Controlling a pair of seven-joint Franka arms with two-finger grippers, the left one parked.
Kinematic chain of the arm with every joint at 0, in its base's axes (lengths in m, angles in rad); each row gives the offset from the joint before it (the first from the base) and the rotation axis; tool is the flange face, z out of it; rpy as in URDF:
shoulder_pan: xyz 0 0 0.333 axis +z
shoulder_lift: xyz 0 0 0 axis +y
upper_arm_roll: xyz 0 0 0.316 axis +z
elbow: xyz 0.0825 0 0 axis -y
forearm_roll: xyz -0.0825 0 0.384 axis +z
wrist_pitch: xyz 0 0 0 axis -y
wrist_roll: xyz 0.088 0 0 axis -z
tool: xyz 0 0 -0.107 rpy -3.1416 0 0
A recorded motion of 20 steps. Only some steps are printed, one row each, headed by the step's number.
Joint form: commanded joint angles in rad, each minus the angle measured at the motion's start. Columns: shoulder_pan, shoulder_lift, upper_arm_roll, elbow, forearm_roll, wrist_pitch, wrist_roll.
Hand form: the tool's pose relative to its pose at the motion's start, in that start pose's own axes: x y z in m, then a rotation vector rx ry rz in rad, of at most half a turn. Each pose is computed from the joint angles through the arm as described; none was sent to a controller.
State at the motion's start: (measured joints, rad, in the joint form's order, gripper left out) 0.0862 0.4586 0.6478 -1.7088 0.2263 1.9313 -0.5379
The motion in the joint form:
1: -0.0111 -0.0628 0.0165 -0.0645 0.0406 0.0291 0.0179
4: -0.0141 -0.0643 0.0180 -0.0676 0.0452 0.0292 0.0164
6: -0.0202 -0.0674 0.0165 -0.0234 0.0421 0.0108 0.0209
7: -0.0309 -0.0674 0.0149 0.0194 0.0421 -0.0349 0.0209
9: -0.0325 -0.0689 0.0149 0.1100 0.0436 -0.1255 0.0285
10: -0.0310 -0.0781 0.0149 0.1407 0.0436 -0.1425 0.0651
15: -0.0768 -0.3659 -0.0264 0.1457 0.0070 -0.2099 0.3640
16: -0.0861 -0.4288 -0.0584 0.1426 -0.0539 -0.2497 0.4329
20: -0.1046 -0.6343 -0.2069 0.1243 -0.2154 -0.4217 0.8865
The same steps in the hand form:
1: -0.0065 -0.0195 -0.0012 -0.0053 0.0171 0.0222
4: -0.0073 -0.0193 -0.0011 -0.0015 0.0185 0.0239
6: -0.0023 -0.0188 -0.0233 -0.0162 0.0444 0.0222
7: -0.0019 -0.0170 -0.0425 -0.0123 0.0477 0.0223
9: 0.0036 -0.0265 -0.0778 -0.0055 0.0502 0.0079
10: 0.0064 -0.0335 -0.0940 -0.0169 0.0653 0.0324
15: -0.0381 -0.1072 -0.2151 -0.2609 0.1782 0.3215
16: -0.0608 -0.1127 -0.2399 -0.3541 0.1762 0.4165
20: -0.1587 -0.1335 -0.3179 -0.5731 0.2637 1.0281

